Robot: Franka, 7 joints.
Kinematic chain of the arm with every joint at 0, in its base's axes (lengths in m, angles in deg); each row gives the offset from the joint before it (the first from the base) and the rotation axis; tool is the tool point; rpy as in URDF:
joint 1: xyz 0 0 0.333 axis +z
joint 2: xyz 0 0 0 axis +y
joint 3: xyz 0 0 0.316 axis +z
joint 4: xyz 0.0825 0 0 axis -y
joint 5: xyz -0.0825 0 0.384 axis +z
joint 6: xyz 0 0 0 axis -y
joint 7: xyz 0.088 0 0 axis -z
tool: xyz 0 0 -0.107 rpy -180 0 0
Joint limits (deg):
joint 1: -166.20..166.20
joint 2: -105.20..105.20
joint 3: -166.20..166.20
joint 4: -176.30..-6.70
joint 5: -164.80..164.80
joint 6: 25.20..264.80
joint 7: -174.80..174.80
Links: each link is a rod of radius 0.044 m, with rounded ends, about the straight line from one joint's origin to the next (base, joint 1, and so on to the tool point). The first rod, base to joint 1, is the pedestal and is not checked.
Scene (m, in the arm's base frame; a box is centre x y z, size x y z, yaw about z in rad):
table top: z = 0
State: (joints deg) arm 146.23 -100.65 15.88 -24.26 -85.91 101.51 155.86
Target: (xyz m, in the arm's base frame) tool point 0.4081 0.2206 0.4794
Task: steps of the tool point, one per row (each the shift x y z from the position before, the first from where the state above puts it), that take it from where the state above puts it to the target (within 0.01 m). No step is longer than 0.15 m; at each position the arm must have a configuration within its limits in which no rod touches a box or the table.
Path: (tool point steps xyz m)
1: -0.0086 0.0491 0.0956
2: -0.0135 0.0872 0.0750
3: -0.0230 0.1136 0.0436
4: -0.0369 0.1246 0.0073
5: -0.0537 0.1188 -0.0276
6: -0.0707 0.0983 -0.0554
7: -0.0847 0.0665 -0.0717

